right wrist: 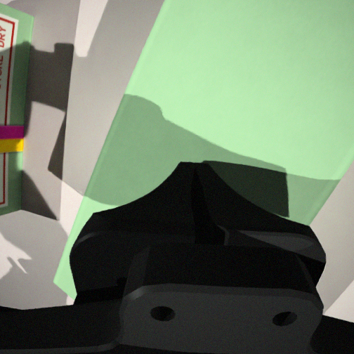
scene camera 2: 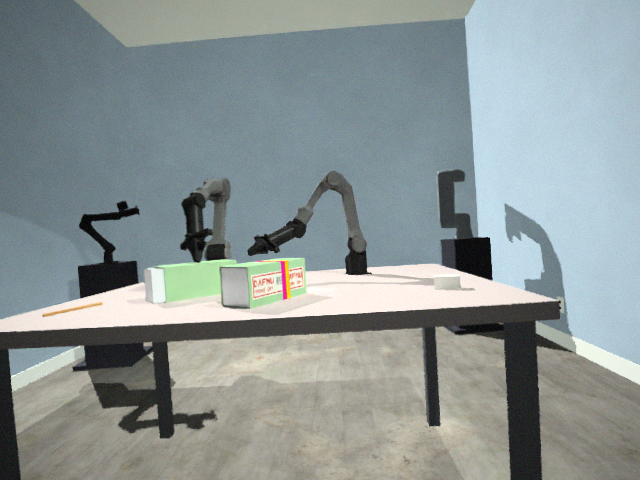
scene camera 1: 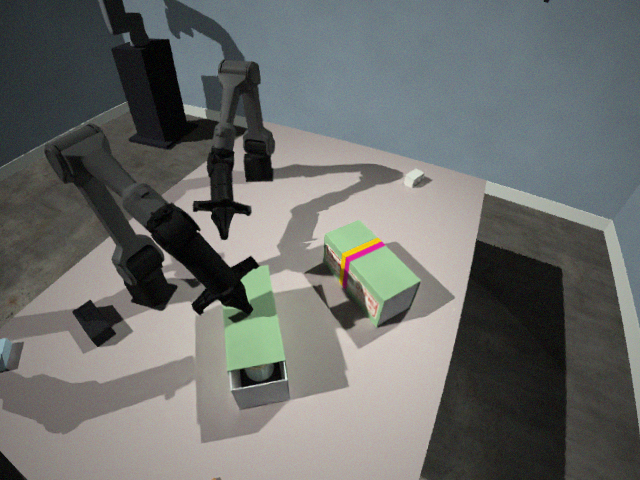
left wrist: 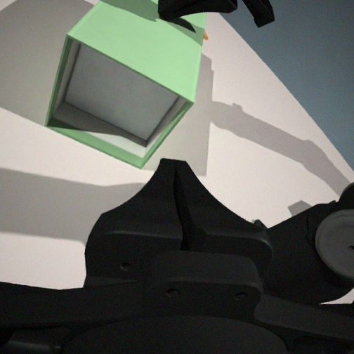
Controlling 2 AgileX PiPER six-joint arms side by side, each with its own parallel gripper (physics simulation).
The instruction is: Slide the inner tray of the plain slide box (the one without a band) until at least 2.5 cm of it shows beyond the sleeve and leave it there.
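The plain green slide box [scene camera 1: 255, 338] [scene camera 2: 193, 280] [left wrist: 142, 55] [right wrist: 240, 90] lies flat on the table. Its grey-white inner tray [scene camera 1: 263, 395] [scene camera 2: 155, 285] sticks out of the sleeve at the near end in scene camera 1, with a pale round thing [scene camera 1: 259, 372] inside. In the left wrist view the tray's other end [left wrist: 117, 92] sits recessed inside the sleeve. My left gripper [scene camera 1: 223, 237] [scene camera 2: 251, 253] [left wrist: 171, 175] is shut and empty, apart from the box, beyond that recessed end. My right gripper [scene camera 1: 249, 312] [scene camera 2: 196, 259] [right wrist: 192, 181] is shut and empty, at the sleeve's top; whether it touches is unclear.
A green box with a yellow and magenta band [scene camera 1: 369, 271] [scene camera 2: 268, 282] [right wrist: 10, 110] lies beside the plain box. A small white block [scene camera 1: 414, 178] [scene camera 2: 447, 282], a black block [scene camera 1: 94, 322] and an orange stick [scene camera 2: 72, 309] also lie on the table [scene camera 1: 361, 413] [scene camera 2: 382, 299].
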